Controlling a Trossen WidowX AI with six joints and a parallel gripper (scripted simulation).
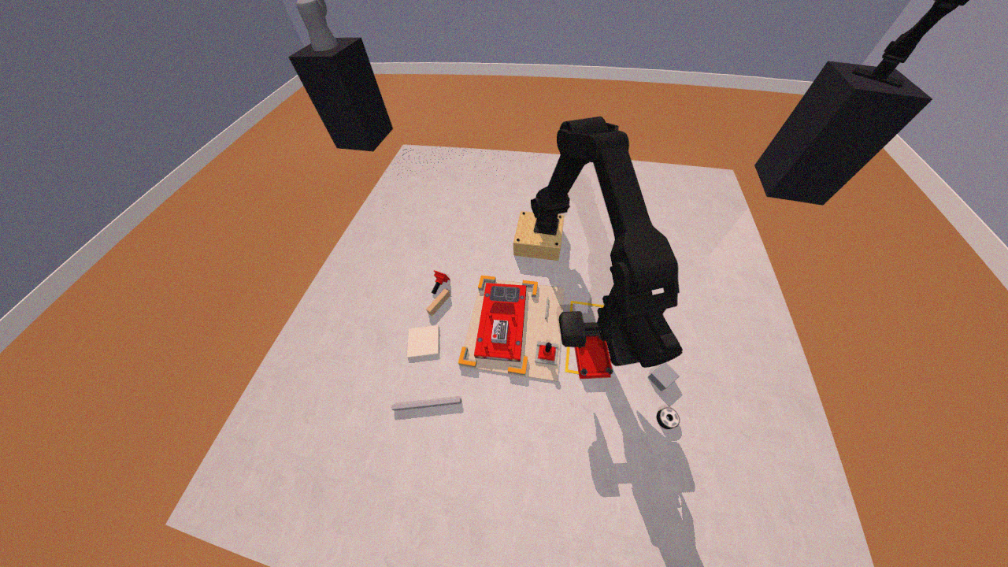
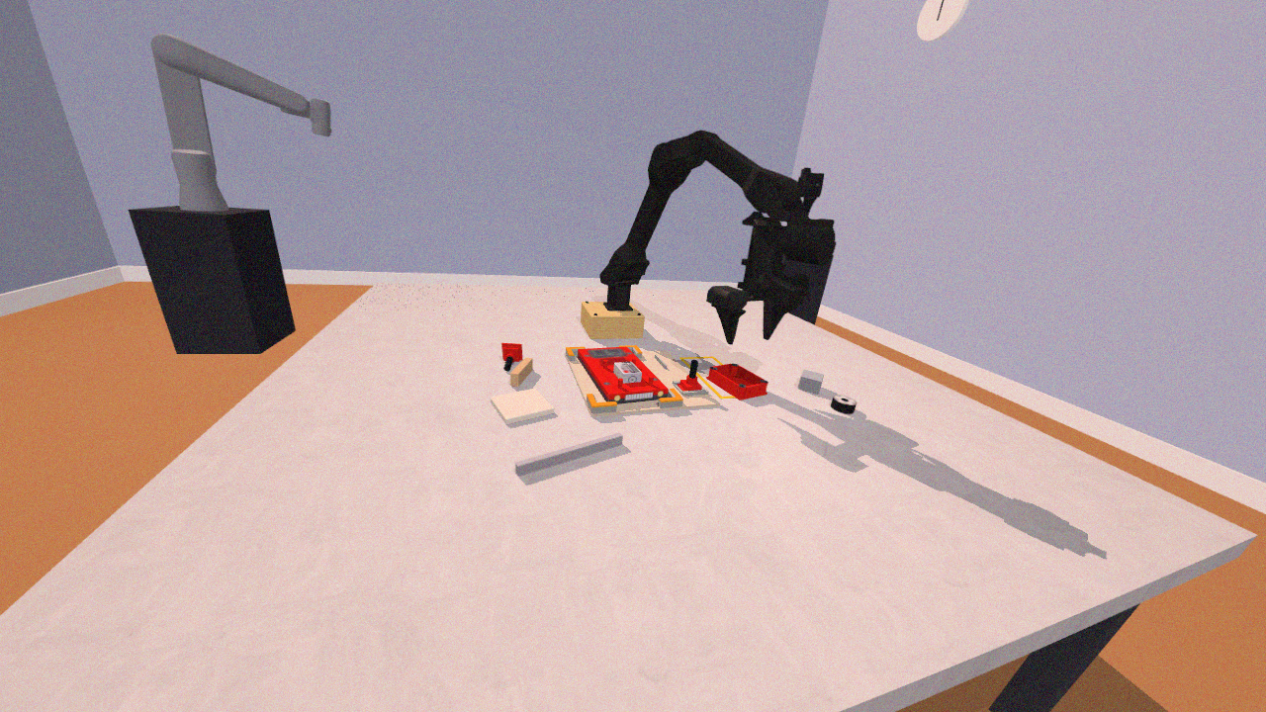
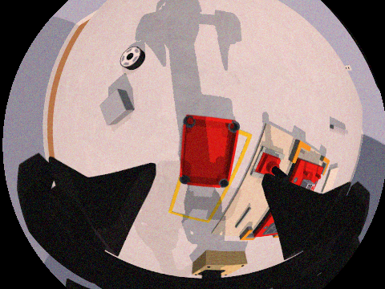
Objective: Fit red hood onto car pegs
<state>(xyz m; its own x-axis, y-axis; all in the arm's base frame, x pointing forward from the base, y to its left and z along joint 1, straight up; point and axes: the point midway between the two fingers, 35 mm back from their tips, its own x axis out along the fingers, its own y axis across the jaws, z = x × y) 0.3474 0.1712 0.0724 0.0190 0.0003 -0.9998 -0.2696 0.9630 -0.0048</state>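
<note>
Right now the red hood is 10 mm behind my gripper tip and 90 mm below it. Round my gripper tip: grey block: 10 mm ahead, 150 mm to the left, 80 mm below; black-and-white wheel: 90 mm ahead, 160 mm to the left, 90 mm below; grey engine block: 10 mm behind, 220 mm to the right, 70 mm below.
</note>
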